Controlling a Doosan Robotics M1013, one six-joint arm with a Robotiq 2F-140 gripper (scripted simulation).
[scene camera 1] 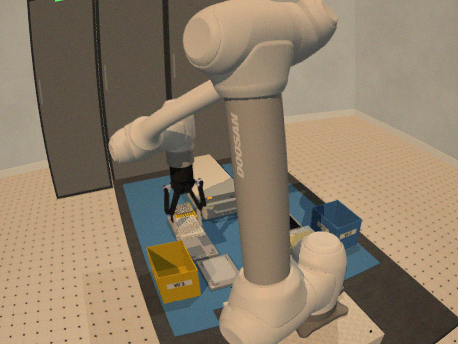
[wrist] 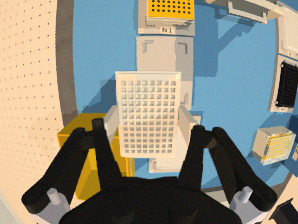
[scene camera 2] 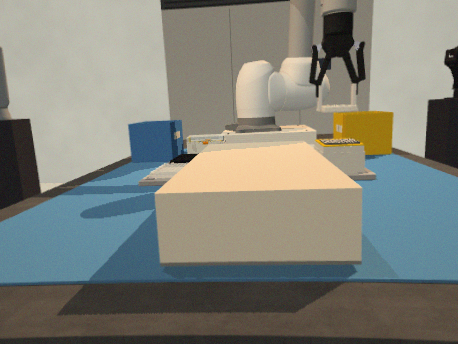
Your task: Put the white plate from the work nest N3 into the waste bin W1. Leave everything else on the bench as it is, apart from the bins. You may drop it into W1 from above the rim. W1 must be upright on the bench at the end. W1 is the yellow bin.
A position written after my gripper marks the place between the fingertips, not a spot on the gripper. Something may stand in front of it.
I see my gripper [scene camera 2: 336, 108], a yellow bin W1 [scene camera 1: 167, 259], a beige box device [scene camera 2: 267, 203] and a blue bin [scene camera 2: 150, 141].
The yellow bin W1 also shows in the wrist view [wrist: 88, 184] and in scene camera 2 [scene camera 2: 374, 130]. The beige box device is seen too in scene camera 1 [scene camera 1: 217, 183]. The blue bin is seen too in scene camera 1 [scene camera 1: 338, 214].
